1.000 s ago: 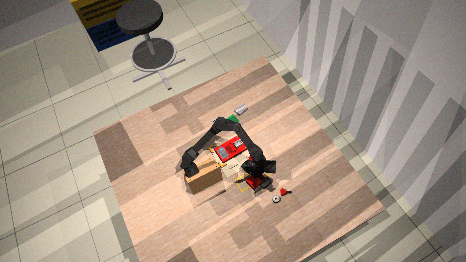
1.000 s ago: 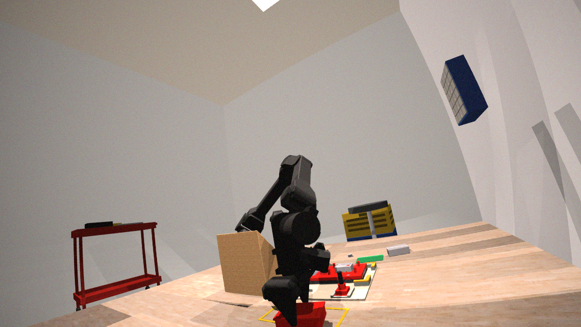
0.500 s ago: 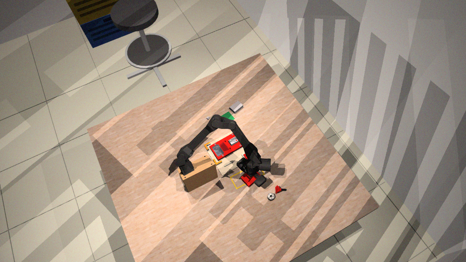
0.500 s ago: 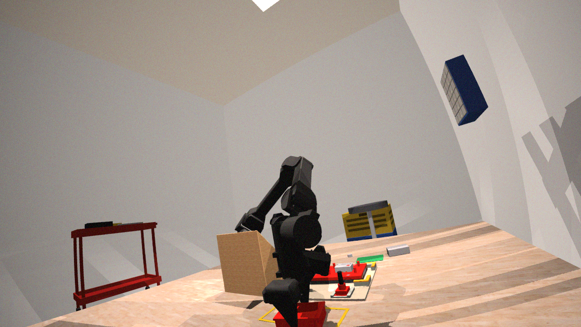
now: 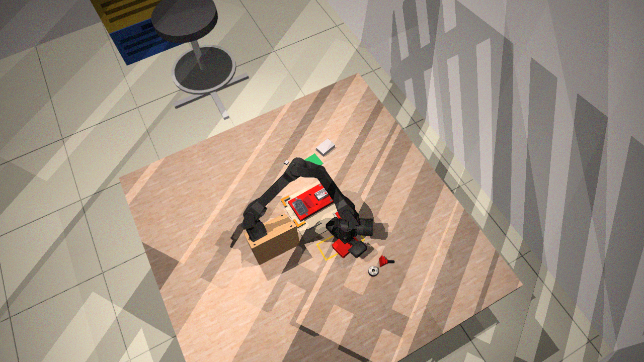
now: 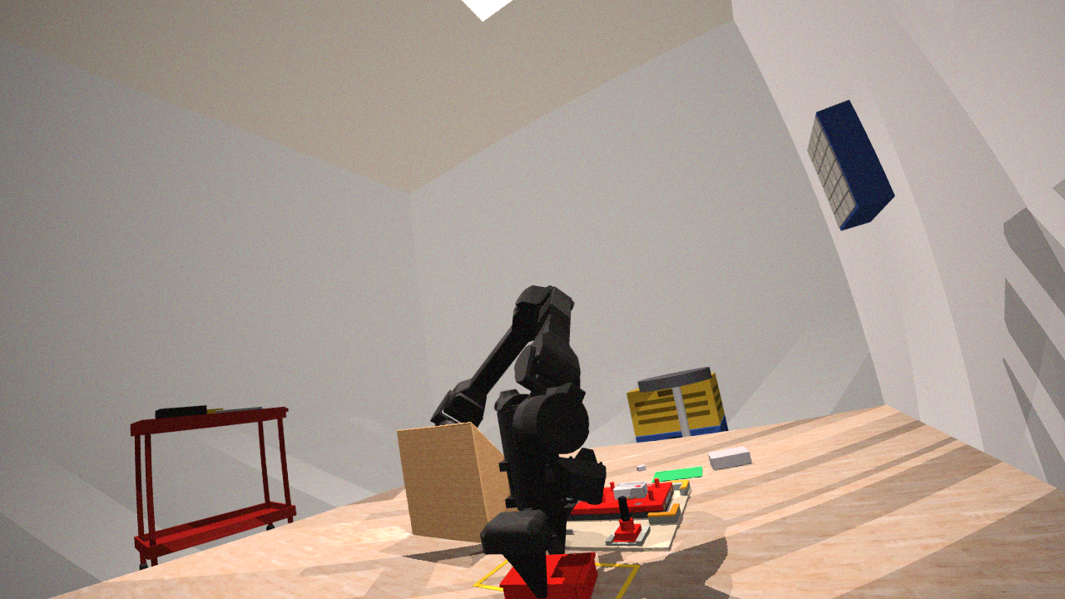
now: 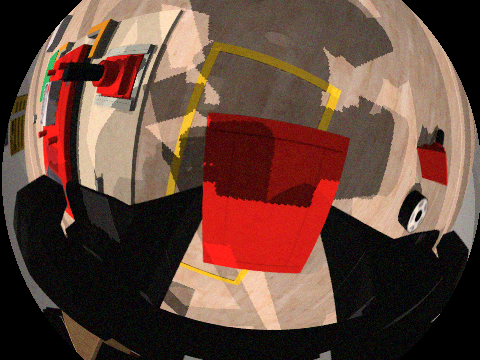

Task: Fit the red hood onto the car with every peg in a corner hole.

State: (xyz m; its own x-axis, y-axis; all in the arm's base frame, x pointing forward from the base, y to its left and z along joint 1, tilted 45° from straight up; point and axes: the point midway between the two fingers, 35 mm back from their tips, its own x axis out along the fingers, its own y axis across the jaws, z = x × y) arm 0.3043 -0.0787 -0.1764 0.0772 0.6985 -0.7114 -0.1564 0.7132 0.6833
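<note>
My gripper tip is 25 cm to the right of the grey engine block, 4 cm short of it and 1 cm below it. The rest, counted from my gripper tip: wheel 16 cm to the right, 3 cm ahead; then red hood right at my gripper tip; then jig plate 23 cm to the left.
</note>
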